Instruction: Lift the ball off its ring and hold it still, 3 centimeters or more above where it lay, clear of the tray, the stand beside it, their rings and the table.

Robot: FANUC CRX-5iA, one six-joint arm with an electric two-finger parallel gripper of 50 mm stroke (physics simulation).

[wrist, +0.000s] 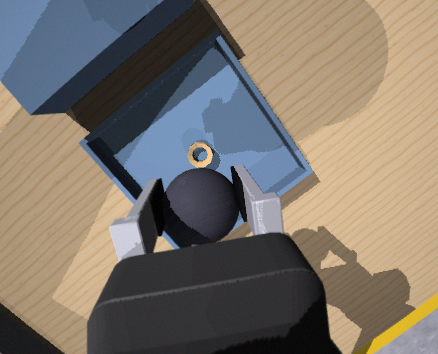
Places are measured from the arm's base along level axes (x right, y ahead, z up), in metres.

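Pixels of known places: gripper, between the fingertips: (199, 189).
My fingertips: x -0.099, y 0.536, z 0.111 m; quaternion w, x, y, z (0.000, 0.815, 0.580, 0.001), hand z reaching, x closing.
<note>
Ahead of a thing's pixels: the offset from my fingertips to its middle. "pt": to the spot under its first point. Level surfaces: height alone.
A dark grey ball @[dz +0.013, dx +0.006, dy -0.002 m] (201, 205) is held between the two fingertips of my gripper (199, 189), which is shut on it. The ball hangs in the air, well above the blue tray @[dz -0.154, dx +0.006, dy -0.001 m] (265, 107). An orange-tan ring @[pt dz -0.155, dx +0.000, dy -0.011 m] (190, 154) lies on the tray's floor with its opening bare, apart from the ball in the view. The ball hides the near corner of the tray. The blue stand (75, 45) is at the upper left, apart from the ball and the fingers.
The wooden table @[dz -0.168 m] (345, 165) extends around the tray. A yellow edge strip (400, 325) runs at the lower right, with grey floor beyond it. A dark area shows at the lower left corner. Shadows fall on the tray floor and on the table at right.
</note>
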